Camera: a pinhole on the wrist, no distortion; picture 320 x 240 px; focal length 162.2 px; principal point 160.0 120.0 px. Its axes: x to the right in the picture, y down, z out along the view. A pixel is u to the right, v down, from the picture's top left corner.
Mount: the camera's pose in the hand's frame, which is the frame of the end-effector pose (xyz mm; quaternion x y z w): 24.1 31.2 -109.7 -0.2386 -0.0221 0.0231 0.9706
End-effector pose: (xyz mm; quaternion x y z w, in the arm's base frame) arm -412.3 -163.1 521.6 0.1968 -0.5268 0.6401 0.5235
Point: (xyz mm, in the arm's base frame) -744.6 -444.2 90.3
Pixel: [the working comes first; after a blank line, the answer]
In the camera's frame: -342.0 258.1 484.6

45.5 206.4
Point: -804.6 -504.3 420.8
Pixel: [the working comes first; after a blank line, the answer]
In the camera's frame: -82.2 64.0 590.7

137.4 137.6
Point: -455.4 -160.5 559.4
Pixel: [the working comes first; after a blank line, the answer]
In the camera's frame: 27.2 -72.7 112.5

199.3 15.2
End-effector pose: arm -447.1 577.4 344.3 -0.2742 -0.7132 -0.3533 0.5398
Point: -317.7 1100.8 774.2
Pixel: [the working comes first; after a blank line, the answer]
In the camera's frame: 398.3 228.3 536.7

280.4 189.0
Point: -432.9 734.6 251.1
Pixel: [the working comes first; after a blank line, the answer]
In the camera's frame: -105.2 -60.3 246.5

90.8 80.3
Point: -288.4 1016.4 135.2
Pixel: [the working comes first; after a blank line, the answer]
In the camera's frame: -233.0 96.8 516.1

86.8 150.4
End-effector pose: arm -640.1 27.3 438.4 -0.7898 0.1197 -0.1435 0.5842
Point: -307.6 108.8 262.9
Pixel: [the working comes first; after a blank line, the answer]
In the camera's frame: 257.5 -77.9 348.0

280.0 83.7
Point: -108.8 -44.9 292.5
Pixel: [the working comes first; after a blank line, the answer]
In the camera's frame: 497.7 -42.4 276.8

outside the picture
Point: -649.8 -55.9 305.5
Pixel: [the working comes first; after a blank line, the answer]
In the camera's frame: -6.1 74.9 117.4

151.6 223.5
